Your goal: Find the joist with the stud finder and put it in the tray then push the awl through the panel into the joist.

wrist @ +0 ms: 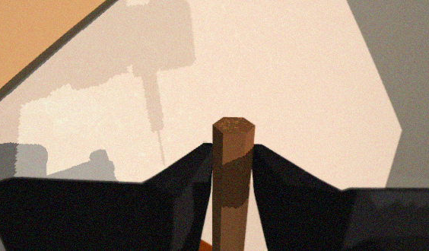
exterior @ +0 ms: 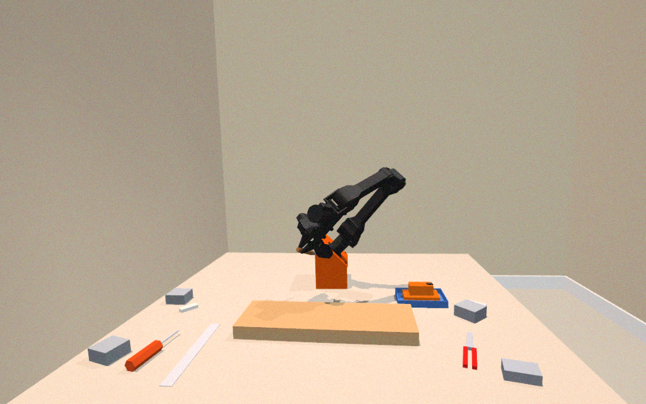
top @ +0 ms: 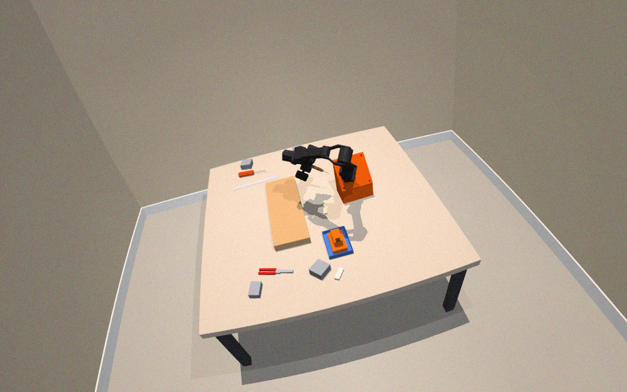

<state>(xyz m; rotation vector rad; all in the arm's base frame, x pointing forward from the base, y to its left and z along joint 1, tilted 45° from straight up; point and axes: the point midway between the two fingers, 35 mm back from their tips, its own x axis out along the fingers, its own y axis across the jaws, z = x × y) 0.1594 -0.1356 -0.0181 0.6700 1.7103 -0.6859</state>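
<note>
My gripper tip is 40 mm past the awl, 40 mm to the right of it and 20 mm above it. The rest, counted from my gripper tip: blue tray: 40 mm ahead, 420 mm to the left, 170 mm below; white ruler: 310 mm ahead, 280 mm to the right, 180 mm below; stud finder: 40 mm ahead, 440 mm to the left, 140 mm below.
</note>
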